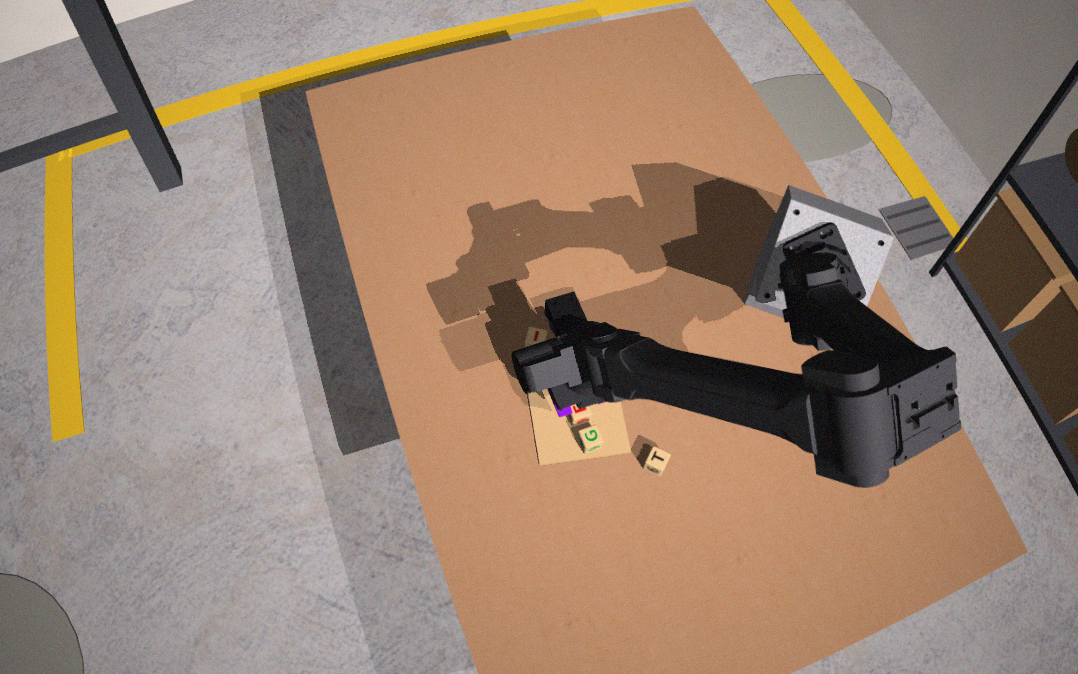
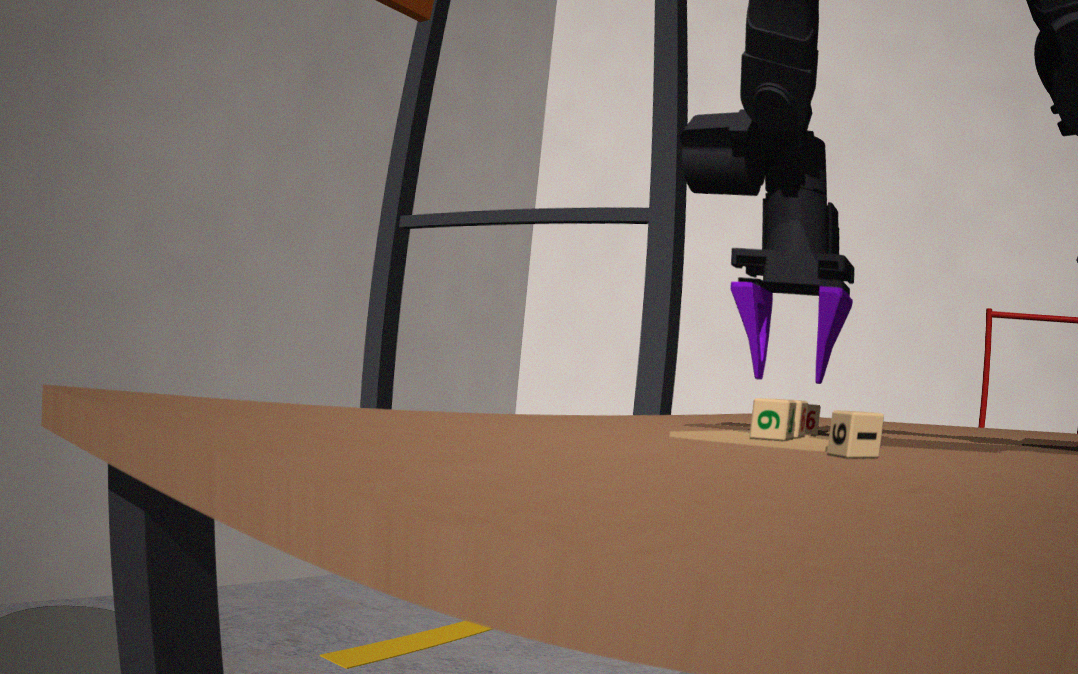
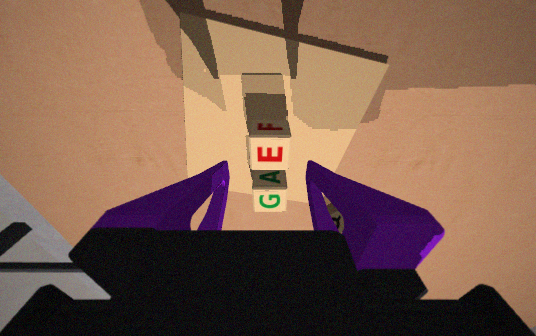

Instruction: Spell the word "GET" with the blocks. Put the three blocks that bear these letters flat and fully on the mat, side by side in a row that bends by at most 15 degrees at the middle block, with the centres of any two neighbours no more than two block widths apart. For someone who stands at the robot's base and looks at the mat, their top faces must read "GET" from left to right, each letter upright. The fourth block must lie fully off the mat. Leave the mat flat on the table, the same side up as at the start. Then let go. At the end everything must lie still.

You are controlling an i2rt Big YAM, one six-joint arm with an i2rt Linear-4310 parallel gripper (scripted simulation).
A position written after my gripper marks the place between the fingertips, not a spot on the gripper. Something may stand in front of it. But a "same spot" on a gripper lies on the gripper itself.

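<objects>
A square mat shows in image 1 [556, 439], and image 2 and image 3 show the mat too. On the square mat, [image 2: 809, 442] and [image 3: 303, 182] are the same spot. My gripper shows in image 1 [579, 405], and I see my gripper in image 2 and in image 3 as well. On my gripper, [image 3: 145, 248] and [image 2: 772, 292] are the same spot.
</objects>
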